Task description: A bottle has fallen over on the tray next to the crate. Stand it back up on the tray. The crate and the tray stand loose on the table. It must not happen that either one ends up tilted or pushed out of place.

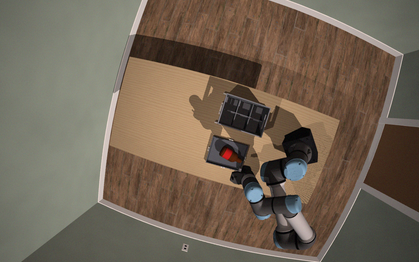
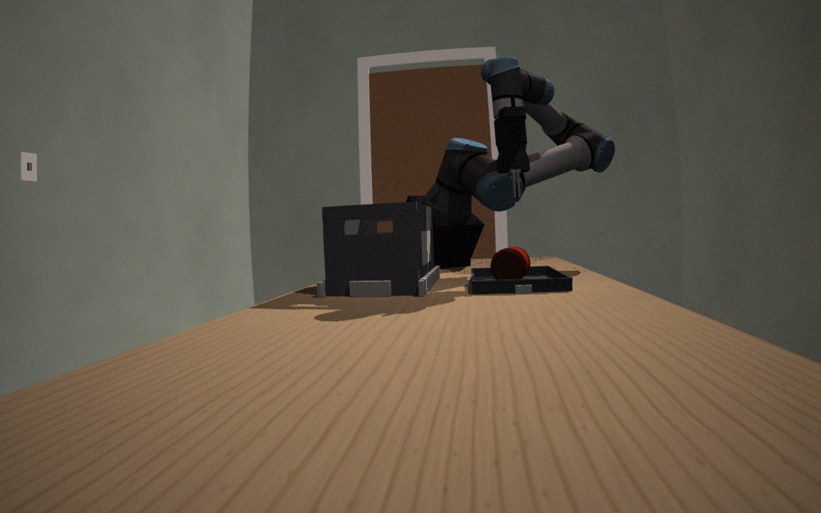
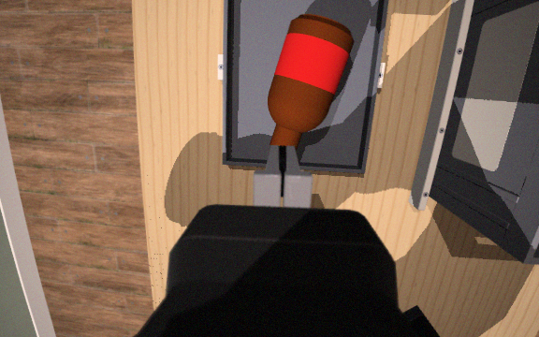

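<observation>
Now: the bottle 160 mm below my hand, 40 mm ahead of it and 20 mm to the right of it. From my hand the other things lie so: dark crate (300 mm to the right, 120 mm below, 40 mm ahead); then dark tray (190 mm below, 80 mm ahead, 20 mm to the right).
</observation>
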